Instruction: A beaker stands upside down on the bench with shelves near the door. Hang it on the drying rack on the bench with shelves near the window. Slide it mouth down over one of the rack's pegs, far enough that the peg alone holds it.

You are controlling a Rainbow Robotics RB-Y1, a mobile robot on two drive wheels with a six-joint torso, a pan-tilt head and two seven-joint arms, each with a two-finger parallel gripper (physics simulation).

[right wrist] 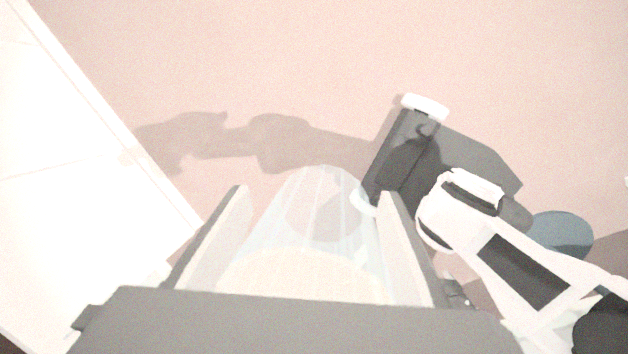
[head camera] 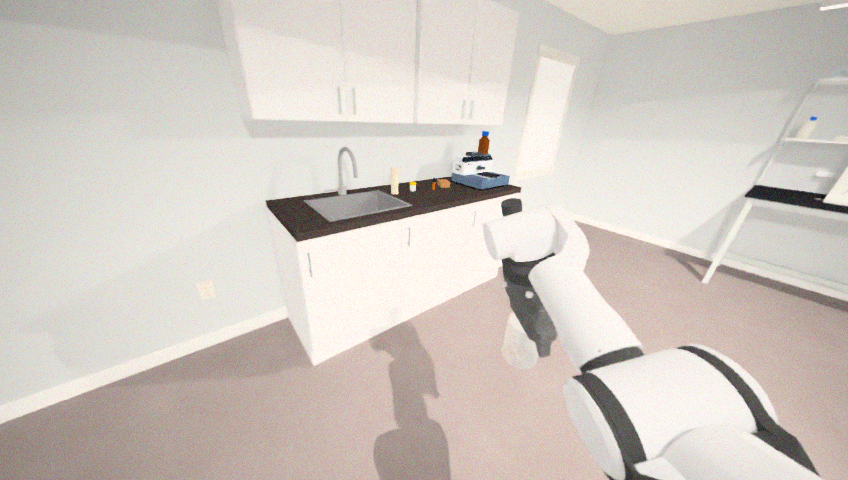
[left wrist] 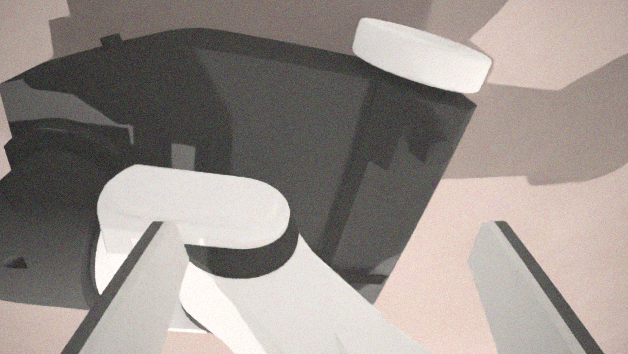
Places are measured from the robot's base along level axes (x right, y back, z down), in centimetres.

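Pixels of known places: left gripper, fingertip midpoint: (left wrist: 328, 242); right gripper, fingertip midpoint: (right wrist: 313, 200) (head camera: 534, 339).
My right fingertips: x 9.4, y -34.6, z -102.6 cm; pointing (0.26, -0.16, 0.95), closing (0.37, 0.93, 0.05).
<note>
Ahead of a thing's pixels: the offset from my right fingertips to its top centre. "spot": to the spot under its first point. Level surfaces: height alone.
The clear beaker {dx -2.4, dy +1.2, dz -4.9 cm} (head camera: 519, 349) (right wrist: 320, 220) is held above the floor by my right gripper (head camera: 540, 346) (right wrist: 313, 200), which is shut on it, with one finger on each side. My left gripper (left wrist: 328, 242) is open and empty in the left wrist view, with part of my base behind it. At the right of the head view stands a bench with shelves, with a black top {dz +11.1 cm} (head camera: 773, 195). A pale slanted thing (head camera: 840, 185) on it is cut off by the picture edge; I cannot tell whether it is the drying rack.
A white cabinet (head camera: 368, 285) with a dark counter and a sink (head camera: 357, 204) stands ahead at the left. Blue and white equipment {spot: dx -23.7, dy -170.1, dz +3.4 cm} (head camera: 480, 179) stands at the counter's far end. Wall cupboards (head camera: 380, 59) hang above. My base (right wrist: 410, 150) and a blue-grey disc (right wrist: 560, 232) show in the right wrist view.
</note>
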